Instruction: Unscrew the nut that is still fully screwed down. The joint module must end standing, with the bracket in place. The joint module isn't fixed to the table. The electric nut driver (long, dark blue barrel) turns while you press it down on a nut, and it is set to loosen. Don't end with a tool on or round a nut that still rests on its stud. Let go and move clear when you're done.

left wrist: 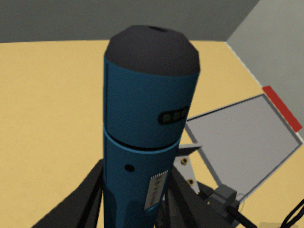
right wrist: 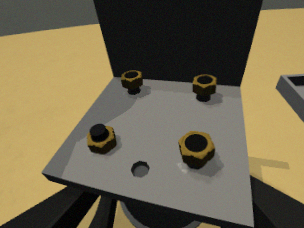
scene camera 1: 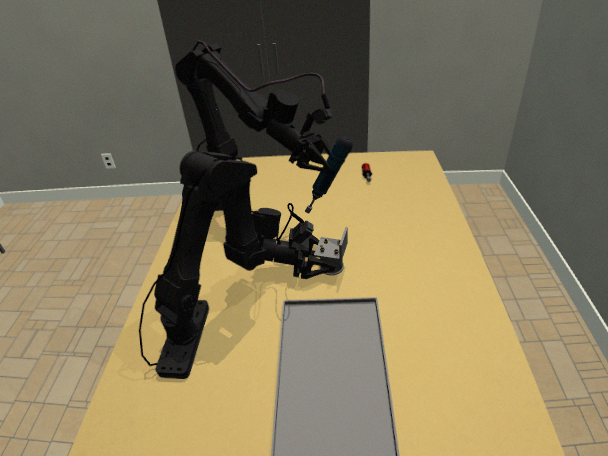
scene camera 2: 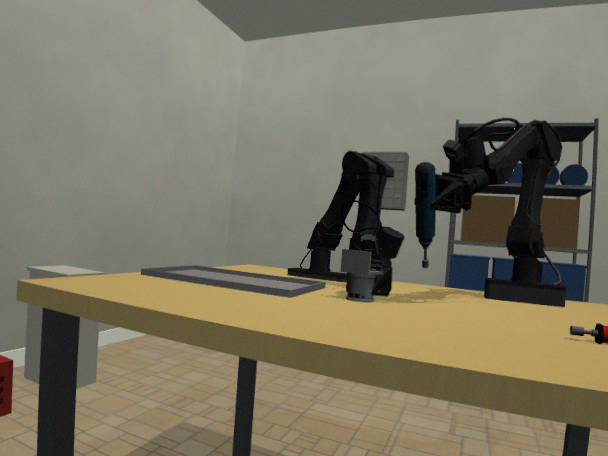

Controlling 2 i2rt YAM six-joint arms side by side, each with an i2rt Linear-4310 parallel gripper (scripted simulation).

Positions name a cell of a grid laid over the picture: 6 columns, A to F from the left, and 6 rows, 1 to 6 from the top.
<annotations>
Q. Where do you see a grey tray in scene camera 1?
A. D6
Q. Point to a grey tray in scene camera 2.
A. At C4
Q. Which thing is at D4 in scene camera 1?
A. My right gripper.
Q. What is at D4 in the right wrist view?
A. A nut.
</annotations>
